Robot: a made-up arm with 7 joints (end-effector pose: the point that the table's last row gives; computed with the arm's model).
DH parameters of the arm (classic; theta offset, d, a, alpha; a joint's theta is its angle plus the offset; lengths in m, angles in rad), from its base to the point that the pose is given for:
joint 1: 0 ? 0 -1.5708
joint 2: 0 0 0 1.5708
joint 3: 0 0.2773 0.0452 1.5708
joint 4: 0 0 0.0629 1.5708
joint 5: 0 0.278 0 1.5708
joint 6: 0 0 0.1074 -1.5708
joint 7: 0 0.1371 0 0
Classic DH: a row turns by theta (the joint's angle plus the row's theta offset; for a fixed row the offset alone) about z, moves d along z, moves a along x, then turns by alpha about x.
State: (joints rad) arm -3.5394 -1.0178 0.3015 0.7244 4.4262 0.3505 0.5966
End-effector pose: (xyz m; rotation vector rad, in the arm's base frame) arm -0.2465 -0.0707 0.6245 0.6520 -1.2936 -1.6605
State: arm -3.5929 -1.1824 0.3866 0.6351 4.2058 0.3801 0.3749
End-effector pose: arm -0.2236 -0.0784 0.6005 0.9309 -1.0212 -2.1634
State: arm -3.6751 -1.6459 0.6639 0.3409 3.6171 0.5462 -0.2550
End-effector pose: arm -0.1806 -0.0723 0.5362 -0.8774 -0.2115 2.2913
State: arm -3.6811 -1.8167 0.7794 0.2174 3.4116 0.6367 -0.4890
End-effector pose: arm -0.1692 -0.0632 0.5188 -0.5747 -0.5515 1.8274
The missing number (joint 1, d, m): 0.3451
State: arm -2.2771 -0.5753 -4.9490 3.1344 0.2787 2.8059 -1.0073
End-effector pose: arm 0.2674 0.1124 0.7262 2.4658 0.5520 -0.2911
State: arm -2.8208 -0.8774 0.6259 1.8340 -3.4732 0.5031 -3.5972
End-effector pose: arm 0.1637 -0.2281 0.9168 0.4944 0.3861 -0.0038
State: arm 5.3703 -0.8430 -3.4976 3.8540 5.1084 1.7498 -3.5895
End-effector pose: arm -0.1039 0.2427 0.8805 -1.0062 1.1694 0.1168
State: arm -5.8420 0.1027 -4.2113 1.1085 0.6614 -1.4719 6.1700
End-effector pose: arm -0.1485 0.2594 0.7045 -0.8737 -0.3014 -0.7703
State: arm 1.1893 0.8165 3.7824 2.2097 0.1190 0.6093 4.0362
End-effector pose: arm 0.2910 0.1420 0.9729 0.6290 0.7439 -0.6091
